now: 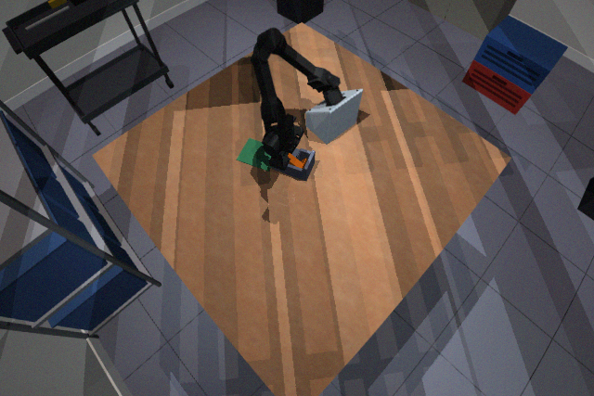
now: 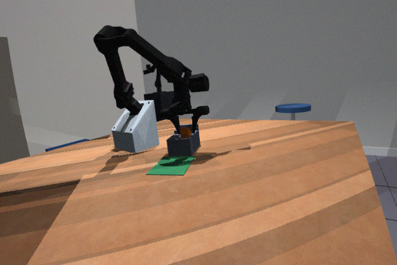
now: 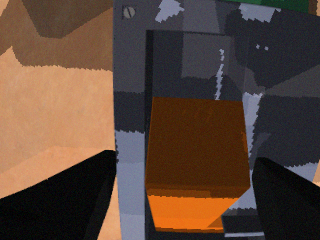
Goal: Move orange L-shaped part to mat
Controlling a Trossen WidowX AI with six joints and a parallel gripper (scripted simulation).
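Now: gripper tip 3 cm past the orange L-shaped part, 3 cm to the right of it and 3 cm above it. Also, from my gripper tip: green mat 4 cm ahead, 14 cm to the right, 8 cm below.
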